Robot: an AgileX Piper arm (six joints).
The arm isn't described. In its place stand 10 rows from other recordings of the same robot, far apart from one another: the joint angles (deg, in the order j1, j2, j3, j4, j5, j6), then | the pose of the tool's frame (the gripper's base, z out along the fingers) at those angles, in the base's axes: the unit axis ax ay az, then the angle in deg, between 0 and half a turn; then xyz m.
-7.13, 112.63, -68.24, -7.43, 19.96, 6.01 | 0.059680 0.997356 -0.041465 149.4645 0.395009 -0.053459 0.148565
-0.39, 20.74, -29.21, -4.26, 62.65, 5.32 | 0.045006 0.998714 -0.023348 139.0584 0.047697 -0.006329 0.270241
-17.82, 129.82, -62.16, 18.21, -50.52, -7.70 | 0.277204 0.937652 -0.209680 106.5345 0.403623 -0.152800 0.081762
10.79, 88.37, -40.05, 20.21, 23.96, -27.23 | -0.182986 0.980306 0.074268 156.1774 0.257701 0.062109 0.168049
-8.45, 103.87, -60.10, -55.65, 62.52, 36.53 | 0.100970 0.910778 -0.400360 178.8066 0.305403 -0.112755 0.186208
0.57, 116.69, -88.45, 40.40, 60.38, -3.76 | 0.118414 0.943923 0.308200 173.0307 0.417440 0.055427 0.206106
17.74, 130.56, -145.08, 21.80, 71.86, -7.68 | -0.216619 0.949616 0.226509 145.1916 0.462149 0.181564 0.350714
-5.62, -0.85, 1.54, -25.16, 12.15, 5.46 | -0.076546 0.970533 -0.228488 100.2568 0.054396 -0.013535 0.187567
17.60, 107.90, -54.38, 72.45, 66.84, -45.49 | 0.117030 -0.853118 -0.508423 173.5297 0.272220 0.170043 0.163030
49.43, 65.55, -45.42, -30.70, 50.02, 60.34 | -0.034077 0.998752 0.036519 143.7244 0.161572 0.133971 0.278675
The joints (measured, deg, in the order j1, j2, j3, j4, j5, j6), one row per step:
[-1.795, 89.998, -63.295, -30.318, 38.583, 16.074]
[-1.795, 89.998, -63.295, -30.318, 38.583, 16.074]
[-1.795, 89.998, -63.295, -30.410, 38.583, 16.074]
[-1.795, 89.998, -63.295, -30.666, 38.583, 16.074]
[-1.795, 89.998, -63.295, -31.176, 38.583, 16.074]
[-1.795, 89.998, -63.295, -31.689, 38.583, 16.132]
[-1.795, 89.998, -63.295, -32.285, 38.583, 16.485]
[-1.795, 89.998, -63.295, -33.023, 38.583, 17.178]
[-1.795, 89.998, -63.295, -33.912, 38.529, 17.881]
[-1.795, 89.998, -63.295, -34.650, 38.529, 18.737]
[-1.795, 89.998, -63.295, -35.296, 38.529, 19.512]
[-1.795, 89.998, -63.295, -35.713, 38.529, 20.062]
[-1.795, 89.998, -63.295, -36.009, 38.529, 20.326]
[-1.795, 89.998, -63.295, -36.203, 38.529, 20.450]
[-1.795, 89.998, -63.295, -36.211, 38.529, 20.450]
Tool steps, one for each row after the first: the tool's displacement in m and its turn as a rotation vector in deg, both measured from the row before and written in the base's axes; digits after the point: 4 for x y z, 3 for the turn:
[0.0000, 0.0000, 0.0000, 0.000, 0.000, 0.000]
[0.0000, -0.0001, 0.0000, -0.085, 0.003, 0.034]
[0.0000, -0.0002, 0.0001, -0.238, 0.007, 0.095]
[0.0001, -0.0004, 0.0002, -0.474, 0.015, 0.189]
[0.0001, -0.0004, 0.0002, -0.446, -0.005, 0.144]
[0.0001, -0.0005, 0.0003, -0.370, -0.105, -0.055]
[0.0001, -0.0006, 0.0004, -0.324, -0.223, -0.265]
[0.0002, -0.0007, 0.0005, -0.448, -0.273, -0.186]
[0.0001, -0.0006, 0.0004, -0.236, -0.293, -0.384]
[0.0001, -0.0005, 0.0003, -0.192, -0.271, -0.353]
[0.0001, -0.0003, 0.0002, -0.097, -0.196, -0.264]
[0.0001, -0.0002, 0.0002, -0.135, -0.092, -0.091]
[0.0000, -0.0002, 0.0001, -0.115, -0.042, -0.022]
[0.0000, 0.0000, 0.0000, -0.007, 0.000, 0.003]

